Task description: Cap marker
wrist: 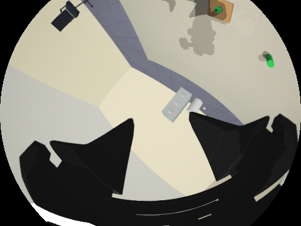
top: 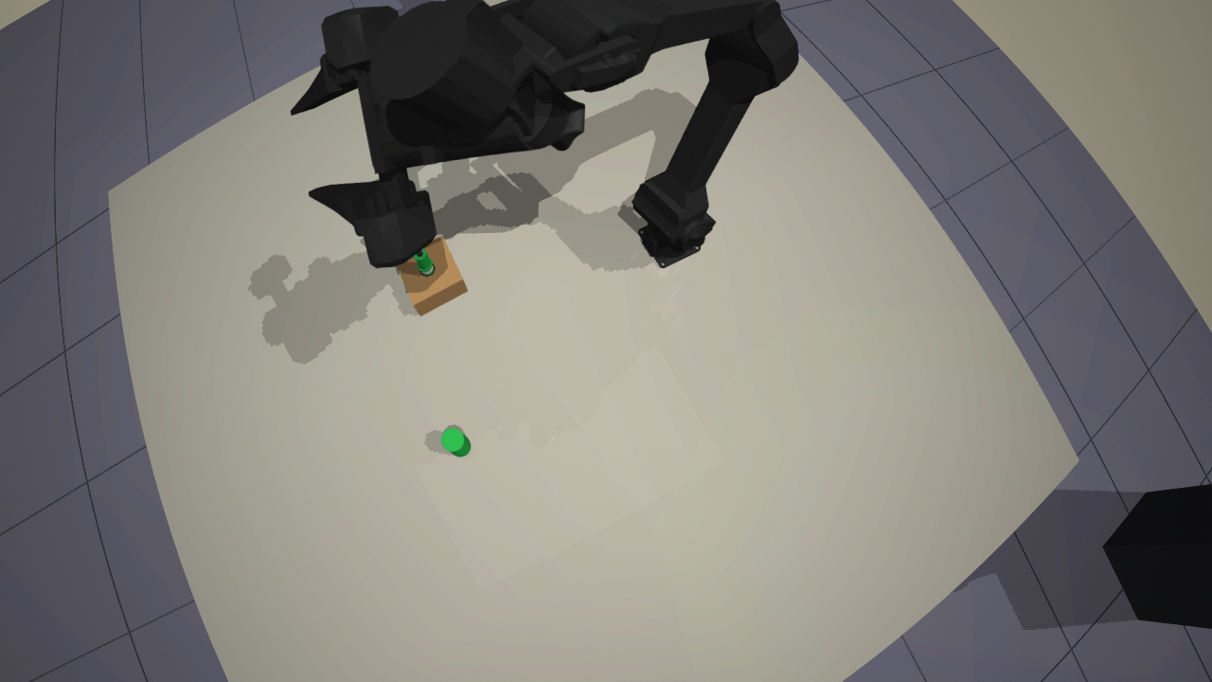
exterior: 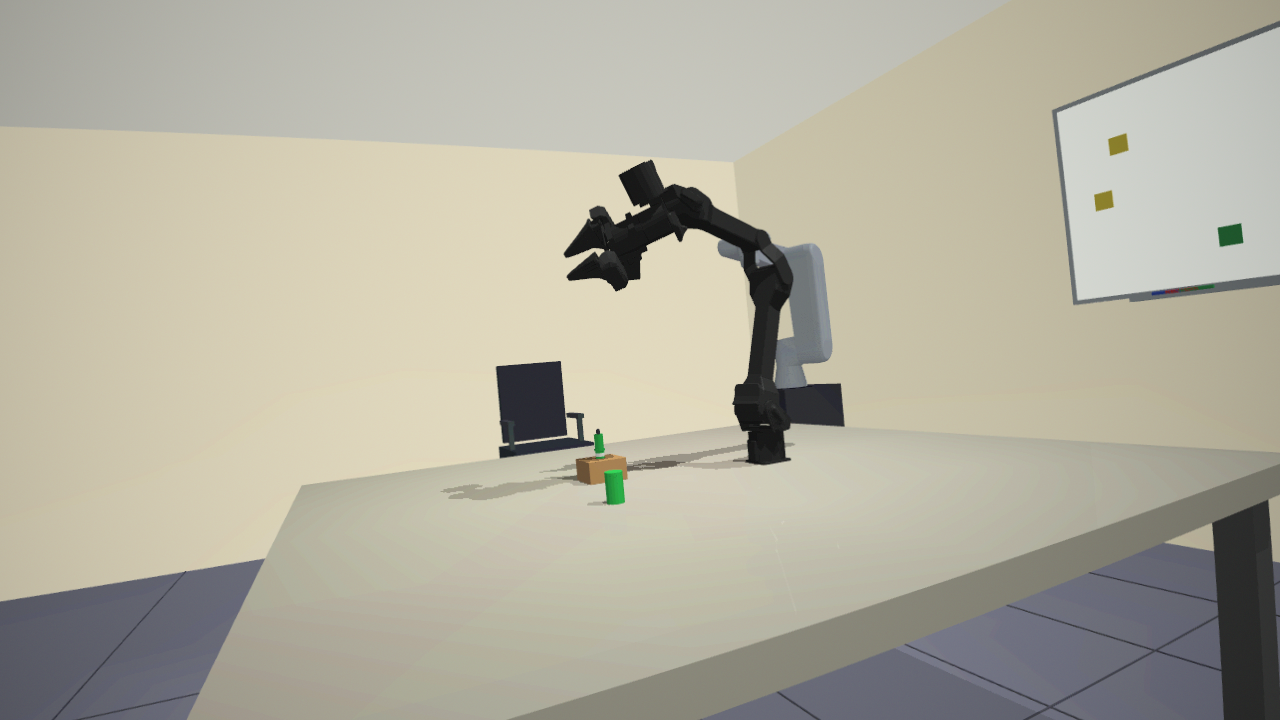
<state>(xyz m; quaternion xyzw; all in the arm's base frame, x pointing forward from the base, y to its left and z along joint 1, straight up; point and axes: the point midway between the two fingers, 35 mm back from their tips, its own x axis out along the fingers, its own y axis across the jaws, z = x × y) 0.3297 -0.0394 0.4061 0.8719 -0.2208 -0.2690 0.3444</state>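
My gripper tip is 1 cm short of the green cap, 18 cm to the right of it and 37 cm above it. Round my gripper tip: green marker: 5 cm behind, 4 cm to the right, 32 cm below; then brown holder block: 5 cm behind, 4 cm to the right, 38 cm below.
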